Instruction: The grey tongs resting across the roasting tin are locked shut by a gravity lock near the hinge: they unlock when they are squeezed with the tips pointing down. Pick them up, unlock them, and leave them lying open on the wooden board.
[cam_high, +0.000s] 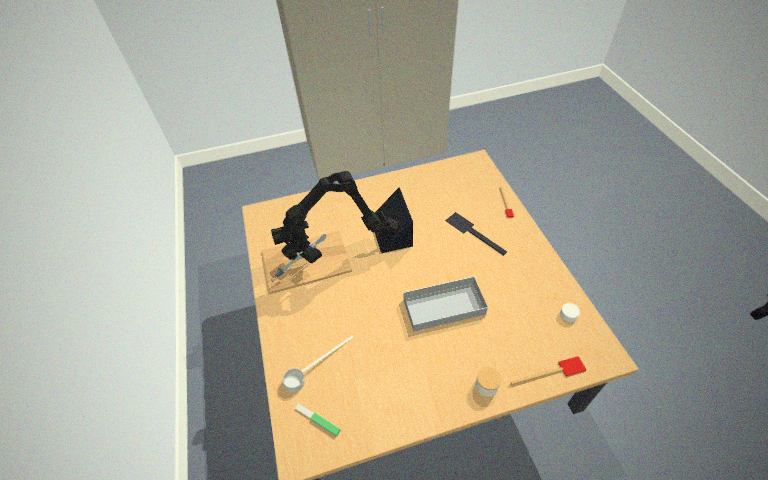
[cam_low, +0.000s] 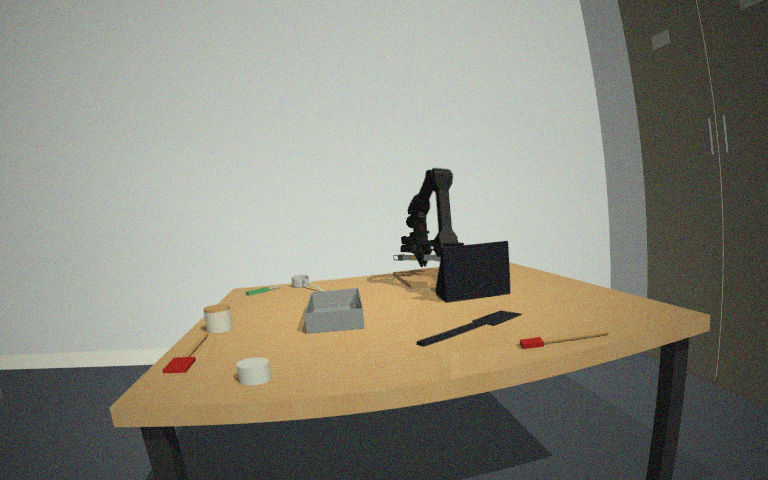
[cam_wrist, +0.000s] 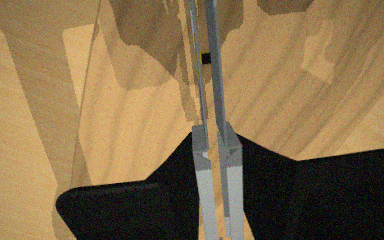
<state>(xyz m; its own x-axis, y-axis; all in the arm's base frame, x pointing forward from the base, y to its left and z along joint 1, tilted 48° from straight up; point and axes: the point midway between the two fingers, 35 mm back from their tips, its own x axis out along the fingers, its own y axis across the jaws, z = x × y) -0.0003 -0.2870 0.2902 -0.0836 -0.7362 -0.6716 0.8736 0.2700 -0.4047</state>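
The wooden board lies 2 cm behind my gripper tip and 4 cm below it. From my gripper tip the other things lie so: black spatula (8 cm ahead, 76 cm to the left, 5 cm below); roasting tin (40 cm ahead, 48 cm to the left, 2 cm below); green-handled tool (66 cm ahead, 11 cm to the right, 4 cm below).
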